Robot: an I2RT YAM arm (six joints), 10 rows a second.
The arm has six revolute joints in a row. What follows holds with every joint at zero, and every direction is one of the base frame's.
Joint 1 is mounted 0.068 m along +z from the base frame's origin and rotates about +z.
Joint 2 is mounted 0.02 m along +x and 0.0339 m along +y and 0.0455 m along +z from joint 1 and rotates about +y.
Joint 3 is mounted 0.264 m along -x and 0.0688 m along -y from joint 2 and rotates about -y.
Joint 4 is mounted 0.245 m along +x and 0.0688 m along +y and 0.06 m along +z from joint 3 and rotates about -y.
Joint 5 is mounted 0.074 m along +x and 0.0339 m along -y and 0.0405 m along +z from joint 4 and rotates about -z.
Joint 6 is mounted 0.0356 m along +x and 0.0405 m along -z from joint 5 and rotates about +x.
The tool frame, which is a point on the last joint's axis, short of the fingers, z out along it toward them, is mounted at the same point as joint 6; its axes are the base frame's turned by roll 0, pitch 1.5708 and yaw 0 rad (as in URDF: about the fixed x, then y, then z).
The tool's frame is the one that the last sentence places.
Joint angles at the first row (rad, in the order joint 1, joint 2, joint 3, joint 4, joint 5, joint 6):
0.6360 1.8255 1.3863 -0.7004 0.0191 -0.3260
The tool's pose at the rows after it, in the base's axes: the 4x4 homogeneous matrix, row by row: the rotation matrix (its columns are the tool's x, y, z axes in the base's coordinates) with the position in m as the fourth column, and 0 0 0 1 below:
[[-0.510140 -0.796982 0.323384 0.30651], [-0.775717 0.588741 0.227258 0.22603], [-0.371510 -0.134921 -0.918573 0.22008], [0 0 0 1]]
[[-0.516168 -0.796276 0.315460 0.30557], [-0.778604 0.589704 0.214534 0.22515], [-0.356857 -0.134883 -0.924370 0.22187], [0 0 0 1]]
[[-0.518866 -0.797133 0.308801 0.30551], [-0.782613 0.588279 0.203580 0.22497], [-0.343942 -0.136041 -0.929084 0.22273], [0 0 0 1]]
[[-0.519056 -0.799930 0.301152 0.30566], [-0.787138 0.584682 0.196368 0.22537], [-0.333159 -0.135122 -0.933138 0.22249], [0 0 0 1]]
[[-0.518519 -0.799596 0.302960 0.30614], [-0.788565 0.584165 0.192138 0.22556], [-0.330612 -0.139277 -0.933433 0.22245], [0 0 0 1]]
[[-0.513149 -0.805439 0.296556 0.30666], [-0.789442 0.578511 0.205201 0.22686], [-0.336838 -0.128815 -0.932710 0.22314], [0 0 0 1]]
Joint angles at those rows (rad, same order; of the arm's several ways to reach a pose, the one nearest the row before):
0.6363 1.8383 1.4092 -0.7355 0.0094 -0.3266
0.6364 1.8375 1.4181 -0.7602 0.0149 -0.3251
0.6366 1.8409 1.4279 -0.7795 0.0199 -0.3267
0.6373 1.8464 1.4358 -0.7931 0.0214 -0.3298
0.6374 1.8487 1.4388 -0.7949 0.0259 -0.3313
0.6380 1.8517 1.4451 -0.7954 0.0118 -0.3347

